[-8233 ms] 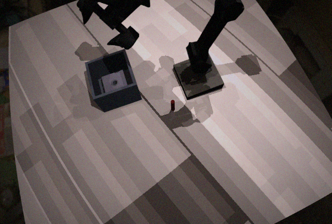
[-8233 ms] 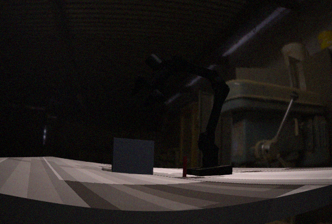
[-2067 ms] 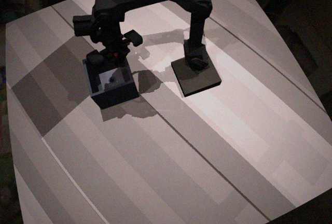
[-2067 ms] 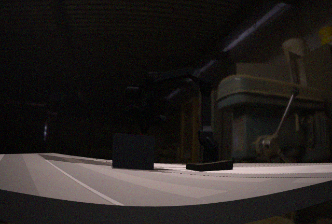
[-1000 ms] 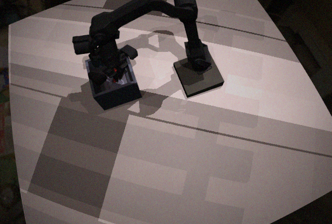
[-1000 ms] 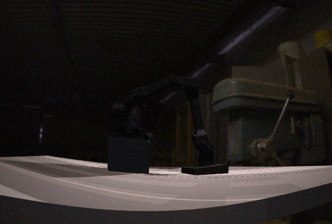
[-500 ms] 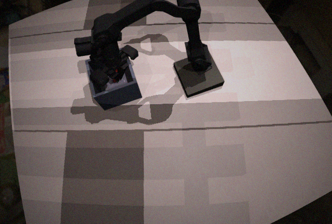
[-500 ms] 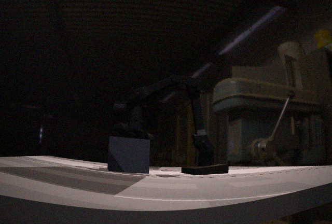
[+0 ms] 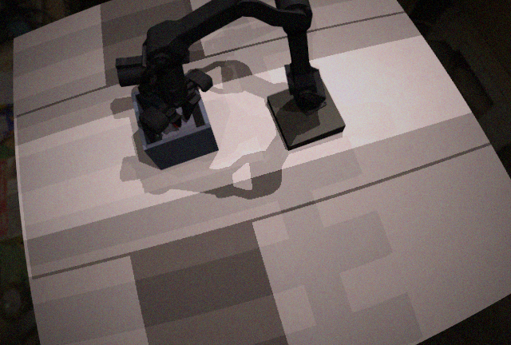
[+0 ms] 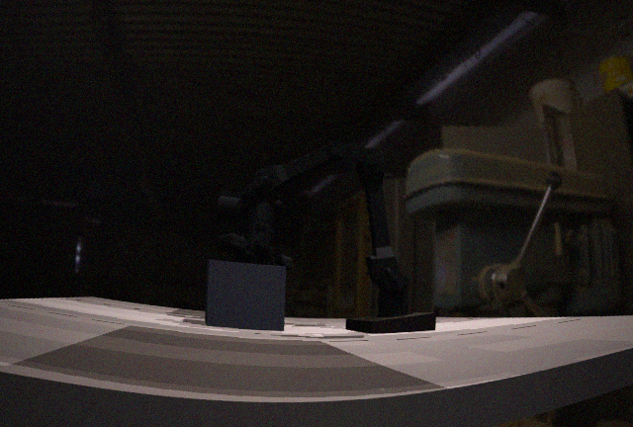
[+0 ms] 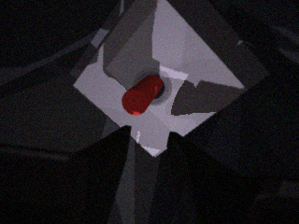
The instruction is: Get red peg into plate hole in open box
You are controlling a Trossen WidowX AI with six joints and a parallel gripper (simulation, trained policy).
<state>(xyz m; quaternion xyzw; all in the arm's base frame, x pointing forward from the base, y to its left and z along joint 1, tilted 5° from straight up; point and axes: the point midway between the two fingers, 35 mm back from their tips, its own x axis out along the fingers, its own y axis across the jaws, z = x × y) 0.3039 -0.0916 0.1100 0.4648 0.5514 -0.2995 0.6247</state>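
Right now the red peg is 30 mm below my gripper tip, 20 mm to the right of it and 20 mm ahead of it. Round my gripper tip: plate 40 mm below, 20 mm to the right, 20 mm ahead.
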